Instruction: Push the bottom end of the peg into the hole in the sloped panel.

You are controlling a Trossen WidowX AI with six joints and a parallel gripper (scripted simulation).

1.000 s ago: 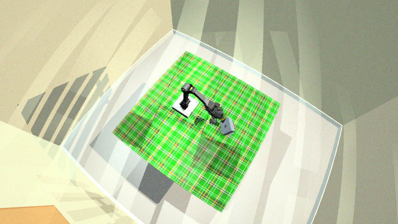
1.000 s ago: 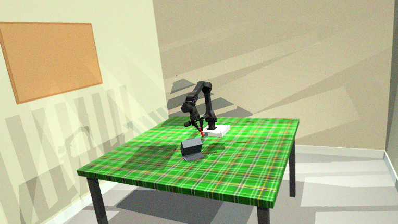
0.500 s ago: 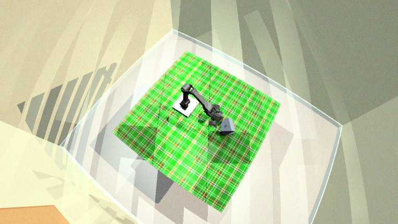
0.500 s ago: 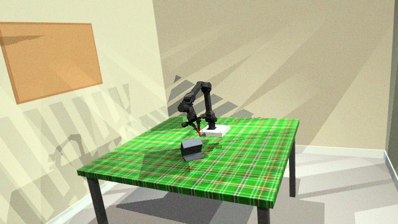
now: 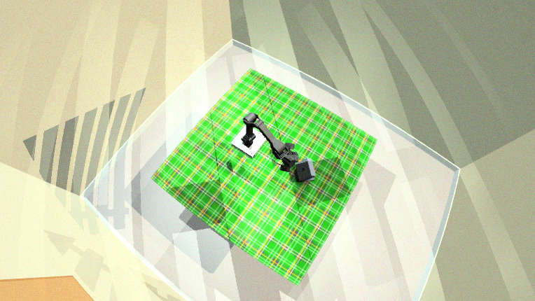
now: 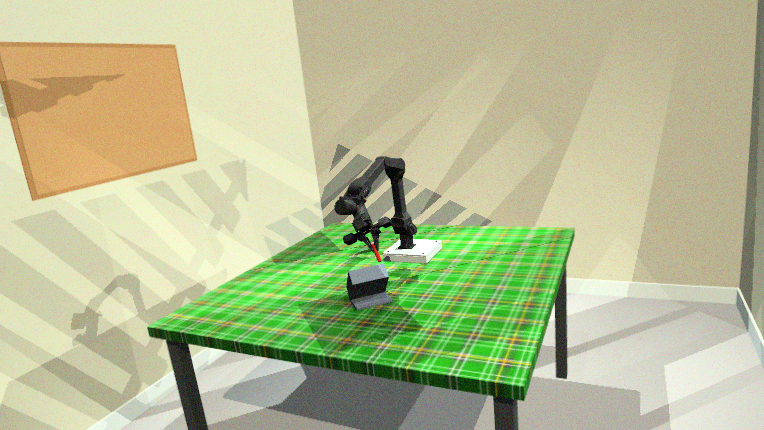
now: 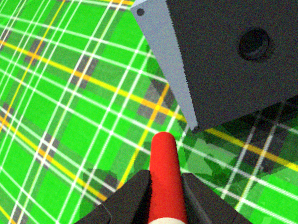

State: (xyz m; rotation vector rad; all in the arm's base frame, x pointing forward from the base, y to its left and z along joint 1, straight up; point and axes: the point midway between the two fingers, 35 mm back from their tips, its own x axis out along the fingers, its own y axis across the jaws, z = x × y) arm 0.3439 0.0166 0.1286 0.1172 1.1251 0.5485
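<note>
The grey sloped panel lies 110 mm ahead of my gripper tip, 10 mm to the left of it and 70 mm below it. Round my gripper tip: red peg 10 mm behind, 10 mm to the right, 10 mm above.
</note>
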